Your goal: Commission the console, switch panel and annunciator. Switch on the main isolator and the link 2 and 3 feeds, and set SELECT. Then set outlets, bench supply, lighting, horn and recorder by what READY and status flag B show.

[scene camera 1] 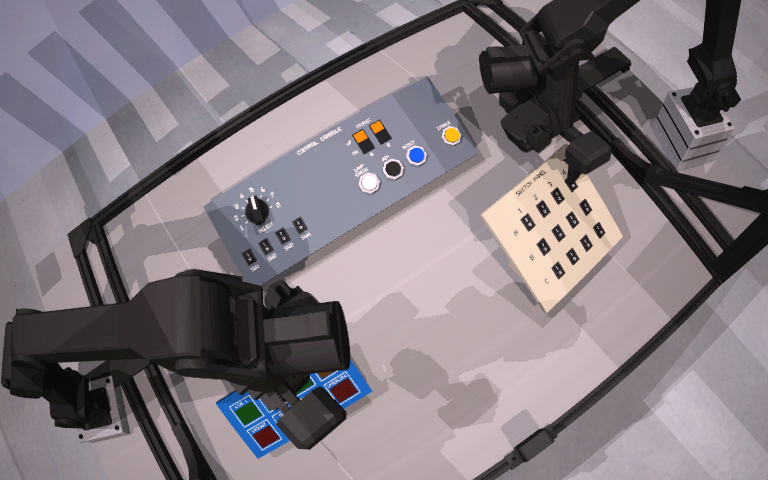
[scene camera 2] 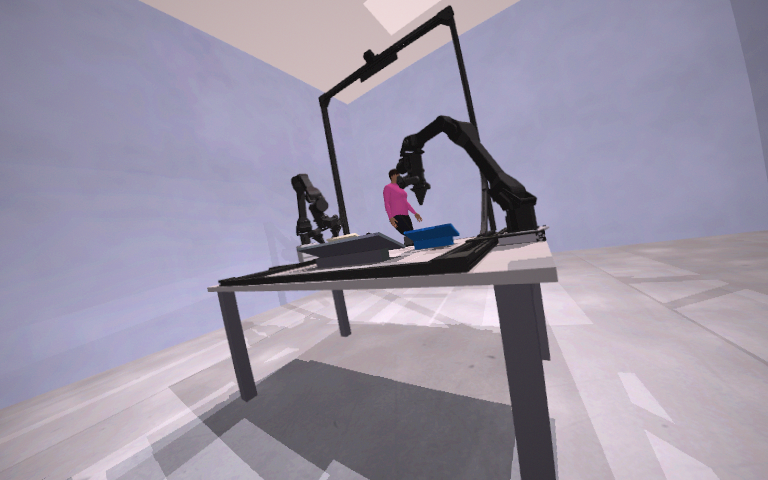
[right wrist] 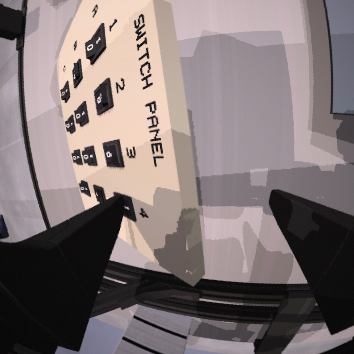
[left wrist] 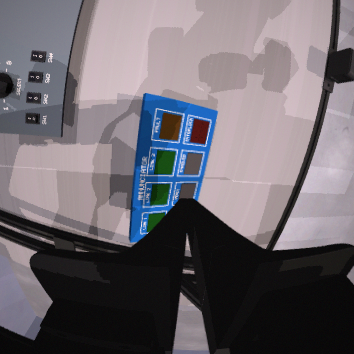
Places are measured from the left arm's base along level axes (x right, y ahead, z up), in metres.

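Where they show: left gripper, fingertip midpoint: (scene camera 1: 288, 379) (scene camera 2: 421, 205) (left wrist: 185, 204); right gripper, fingertip midpoint: (right wrist: 197, 199); left arm's base, origin of the base link: (scene camera 1: 94, 409) (scene camera 2: 523, 230); right arm's base, origin of the base link: (scene camera 1: 702, 109) (scene camera 2: 306, 244).
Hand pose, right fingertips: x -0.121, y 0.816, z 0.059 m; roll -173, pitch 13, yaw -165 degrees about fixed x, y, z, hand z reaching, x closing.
Things, the pixels of their centre, and the offset from my right fingertips. "*": a spot on its surface instead.
- cream switch panel, body centre: (right wrist: 129, 119) (scene camera 1: 548, 227) dx +0.073, dy -0.034, dz -0.041 m
- grey console, surface spot: (scene camera 1: 334, 181) * dx -0.100, dy -0.308, dz -0.021 m
- SELECT knob, body centre: (scene camera 1: 256, 210) dx -0.087, dy -0.431, dz -0.003 m
- blue annunciator, surface spot: (left wrist: 142, 112) * dx +0.130, dy -0.395, dz -0.005 m
The cream switch panel (scene camera 1: 521, 254) (right wrist: 142, 185) lies at the right in scene camera 1. My right gripper (right wrist: 197, 199) is open and empty; one fingertip is at the row A, column 4 switch (right wrist: 129, 209) and partly covers it. Contact cannot be told. The grey console (scene camera 1: 334, 181) (left wrist: 30, 25) has a SELECT knob (scene camera 1: 257, 210) pointing near 5, four small switches and two orange-and-black switches. The blue annunciator (left wrist: 142, 112) has dim green, amber and red lamps and grey ENABLED and READY lamps. My left gripper (left wrist: 185, 204) is shut and empty above it; its tips partly hide READY.
White (scene camera 1: 369, 182), black (scene camera 1: 393, 168), blue (scene camera 1: 416, 155) and yellow (scene camera 1: 451, 134) buttons stand on the console. A black frame (scene camera 1: 283, 109) borders the table. A person in pink (scene camera 2: 396, 199) stands behind the table in scene camera 2. My left arm covers part of the annunciator in scene camera 1.
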